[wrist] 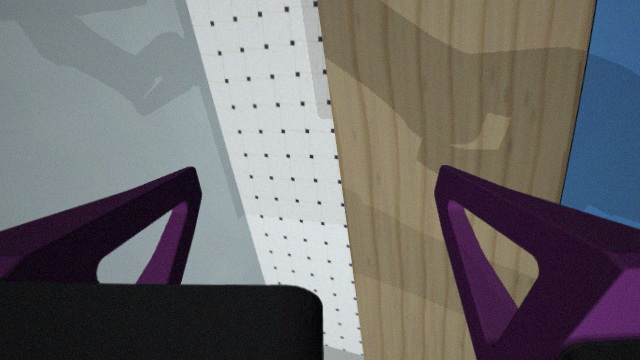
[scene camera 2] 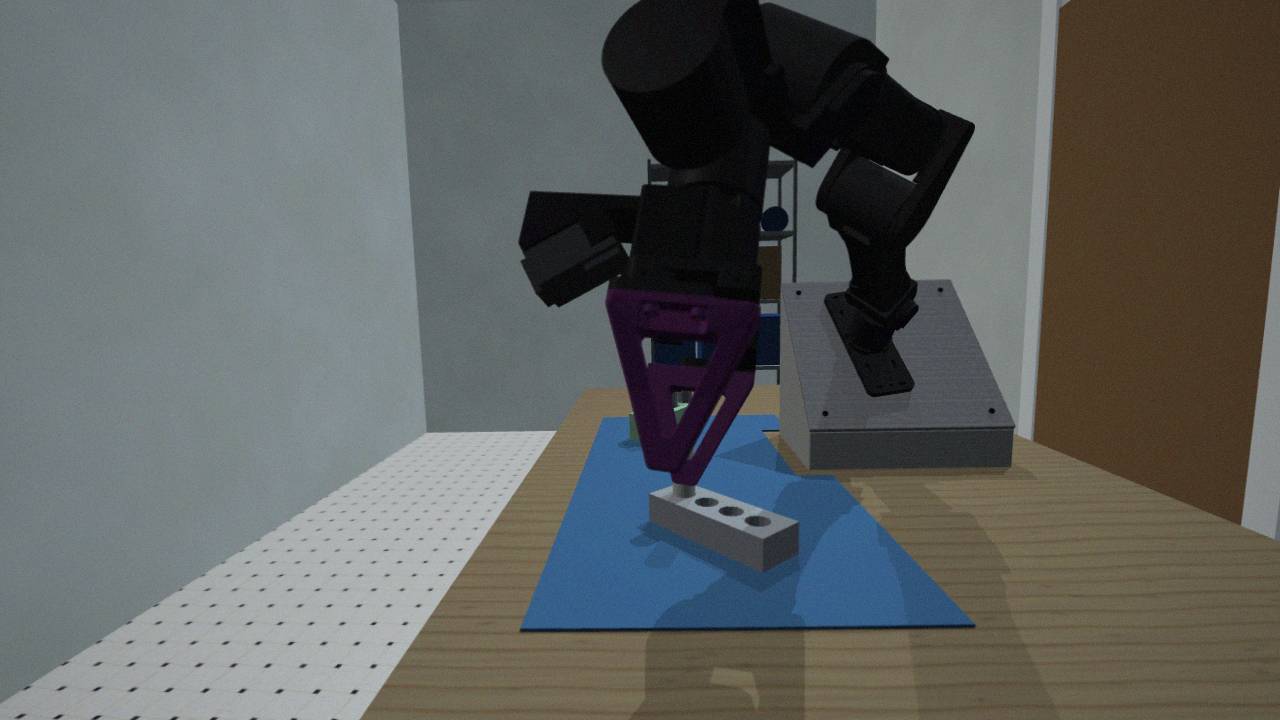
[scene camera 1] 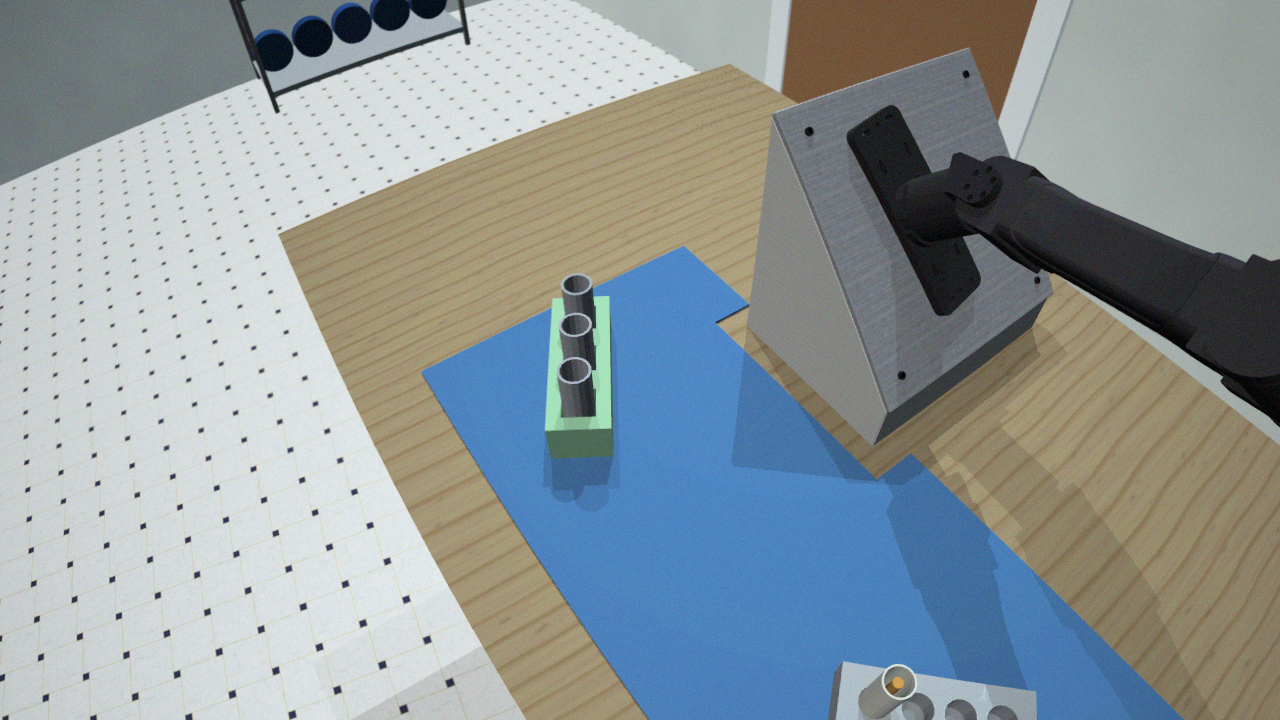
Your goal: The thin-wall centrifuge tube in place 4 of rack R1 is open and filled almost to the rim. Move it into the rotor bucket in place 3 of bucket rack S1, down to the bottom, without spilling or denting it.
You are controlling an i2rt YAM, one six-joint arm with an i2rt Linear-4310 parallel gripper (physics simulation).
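Where they show: gripper, between the fingertips: [wrist: 318,179] [scene camera 2: 675,479]; arm's base, origin of its link: [scene camera 2: 865,341] [scene camera 1: 914,212].
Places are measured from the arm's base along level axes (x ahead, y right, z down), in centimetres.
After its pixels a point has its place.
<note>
The pale tube [scene camera 1: 886,698] @[x 34.2, y -25.4, z 8.3 cm] [scene camera 2: 683,490] @[x 33.2, y -26.4, z 12.9 cm] stands upright in an end hole of the light grey rack [scene camera 1: 948,685] @[x 27.8, y -28.5, z 13.7 cm] [scene camera 2: 707,537] @[x 31.6, y -31.7, z 15.9 cm]. Its open mouth shows a little orange inside in scene camera 1; the liquid level cannot be told. The green rack [scene camera 1: 580,443] @[x 34.5, y 8.7, z 14.6 cm] [scene camera 2: 634,426] @[x 36.1, y 9.9, z 14.5 cm] bears dark grey buckets, including a front one [scene camera 1: 577,394] @[x 33.5, y 9.7, z 9.2 cm], a middle one [scene camera 1: 578,344] @[x 30.1, y 14.0, z 8.7 cm] and a back one [scene camera 1: 578,304] @[x 26.8, y 18.4, z 9.0 cm]. My purple gripper [scene camera 2: 674,474] @[x 38.2, y -57.0, z 0.8 cm] [wrist: 318,179] @[x 38.2, y -57.0, z 0.8 cm] is open and empty, its fingers wide apart. In scene camera 2 its fingertips overlap the view just above the tube; their depth is unclear. The wrist view does not show the tube.
Both racks stand on the blue mat [scene camera 1: 760,573] @[x 30.4, y -10.9, z 17.0 cm] [scene camera 2: 608,573] @[x 41.7, y -35.7, z 17.0 cm] on the wooden table [scene camera 1: 501,188] @[x 16.5, y 51.3, z 17.3 cm] [scene camera 2: 1056,608] @[x 5.8, y -45.5, z 17.3 cm] [wrist: 390,165] @[x 31.3, y -58.7, z 17.3 cm]. The arm's base is fixed to a sloped metal block [scene camera 1: 805,268] @[x 11.0, y 4.0, z 3.7 cm] [scene camera 2: 913,447] @[x -2.3, y -10.6, z 14.2 cm]. The table's edge and tiled floor [wrist: 290,120] show beneath the wrist.
</note>
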